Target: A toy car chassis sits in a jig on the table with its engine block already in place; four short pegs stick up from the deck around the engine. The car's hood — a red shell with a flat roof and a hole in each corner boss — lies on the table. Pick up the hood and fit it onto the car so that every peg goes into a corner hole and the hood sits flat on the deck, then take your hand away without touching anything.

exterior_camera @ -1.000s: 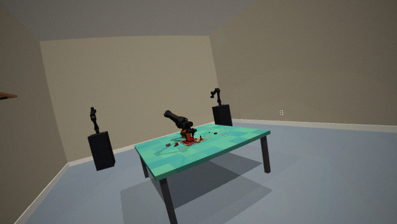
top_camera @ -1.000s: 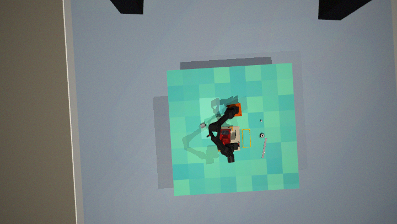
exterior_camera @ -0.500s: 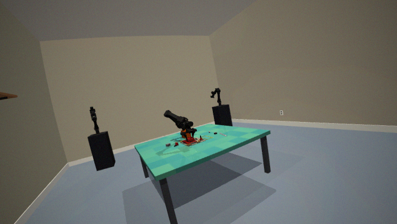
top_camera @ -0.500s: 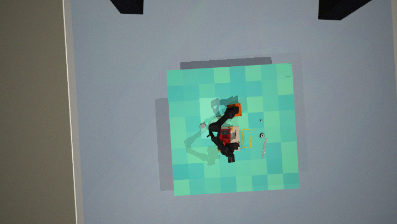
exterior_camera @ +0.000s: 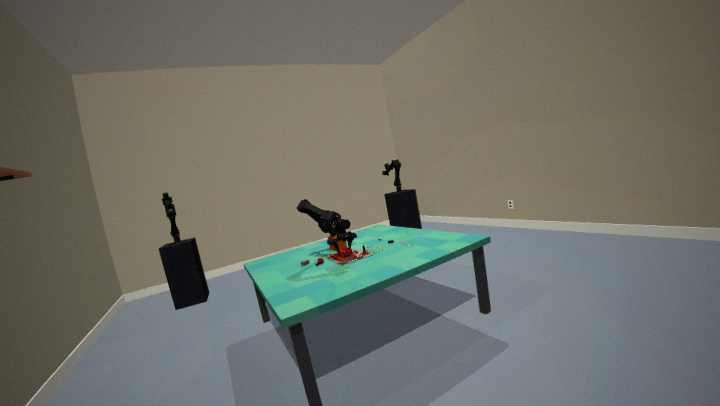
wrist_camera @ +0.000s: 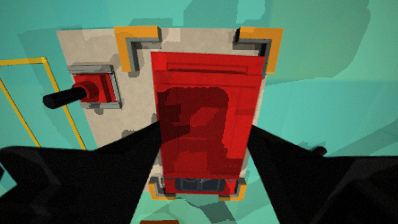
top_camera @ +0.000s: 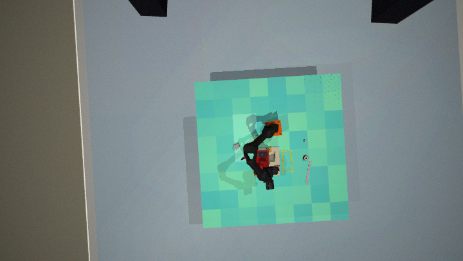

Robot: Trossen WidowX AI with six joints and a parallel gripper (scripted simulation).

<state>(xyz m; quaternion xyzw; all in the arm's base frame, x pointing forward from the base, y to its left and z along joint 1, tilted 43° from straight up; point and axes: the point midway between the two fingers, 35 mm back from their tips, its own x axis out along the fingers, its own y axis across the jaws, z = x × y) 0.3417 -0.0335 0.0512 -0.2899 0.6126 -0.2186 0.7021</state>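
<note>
Now: gripper tip right at the red hood. The rest, counted from my gripper tip: grey rod (40 mm ahead, 410 mm to the left, 50 mm below); then wheel (90 mm behind, 380 mm to the left, 50 mm below).
</note>
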